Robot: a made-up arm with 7 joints.
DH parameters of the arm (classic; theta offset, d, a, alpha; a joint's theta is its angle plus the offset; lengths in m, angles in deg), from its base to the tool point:
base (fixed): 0 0.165 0 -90
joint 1: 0 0.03 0.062 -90
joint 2: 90 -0.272 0.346 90
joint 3: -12.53 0 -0.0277 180
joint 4: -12.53 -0.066 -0.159 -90
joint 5: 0 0.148 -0.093 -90
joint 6: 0 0.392 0.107 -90
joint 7: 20.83 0 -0.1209 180
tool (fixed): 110.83 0.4 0 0
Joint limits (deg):
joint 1: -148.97..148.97
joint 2: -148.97..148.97
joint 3: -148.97..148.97
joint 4: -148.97..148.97
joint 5: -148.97..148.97
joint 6: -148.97..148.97
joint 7: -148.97..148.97
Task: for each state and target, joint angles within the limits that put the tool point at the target. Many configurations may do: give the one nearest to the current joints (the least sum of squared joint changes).
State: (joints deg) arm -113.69 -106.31 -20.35 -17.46 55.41 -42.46 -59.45
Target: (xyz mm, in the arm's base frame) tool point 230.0 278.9 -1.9
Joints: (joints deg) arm -125.18 -81.26 -48.25 9.90 25.63 -48.76 -50.52
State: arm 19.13 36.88 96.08 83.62 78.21 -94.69 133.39
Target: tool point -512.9 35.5 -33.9
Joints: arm 26.40 24.32 45.43 133.60 80.69 -120.25 126.81
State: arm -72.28 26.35 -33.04 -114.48 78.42 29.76 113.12
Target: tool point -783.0 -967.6 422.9
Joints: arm -81.84 5.11 -23.98 -122.63 76.13 -11.34 94.50
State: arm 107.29 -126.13 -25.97 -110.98 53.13 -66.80 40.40
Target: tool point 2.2 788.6 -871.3
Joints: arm 115.41 -139.98 1.86 -139.89 71.05 -61.11 30.53
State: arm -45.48 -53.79 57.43 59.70 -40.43 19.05 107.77
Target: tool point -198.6 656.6 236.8
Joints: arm -57.51 -72.75 18.61 96.47 -2.74 -18.04 97.85
